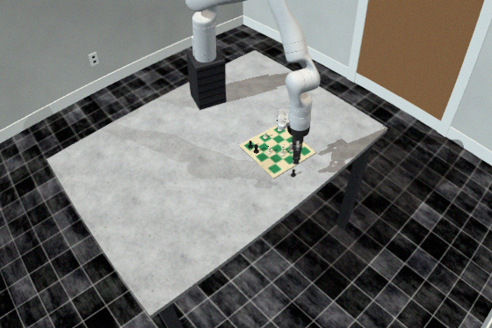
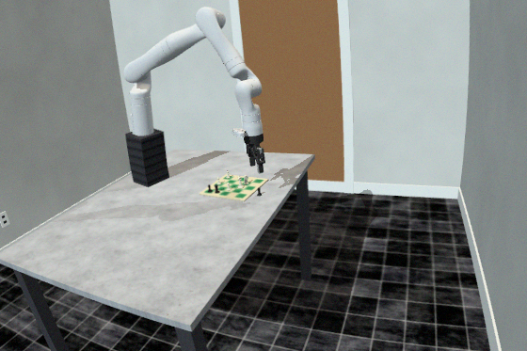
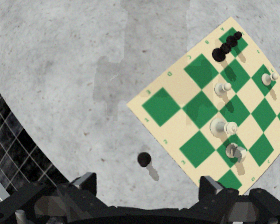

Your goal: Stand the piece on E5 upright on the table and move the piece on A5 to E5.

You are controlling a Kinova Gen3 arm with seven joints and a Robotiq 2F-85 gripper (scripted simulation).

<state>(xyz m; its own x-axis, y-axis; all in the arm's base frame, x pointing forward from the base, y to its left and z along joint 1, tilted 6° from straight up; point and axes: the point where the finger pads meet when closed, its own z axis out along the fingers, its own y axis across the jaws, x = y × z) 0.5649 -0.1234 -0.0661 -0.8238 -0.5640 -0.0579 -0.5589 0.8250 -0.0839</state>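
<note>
Right now my hand is 130 mm past the cream chessboard, 60 mm to the right of it and 110 mm above it.
</note>
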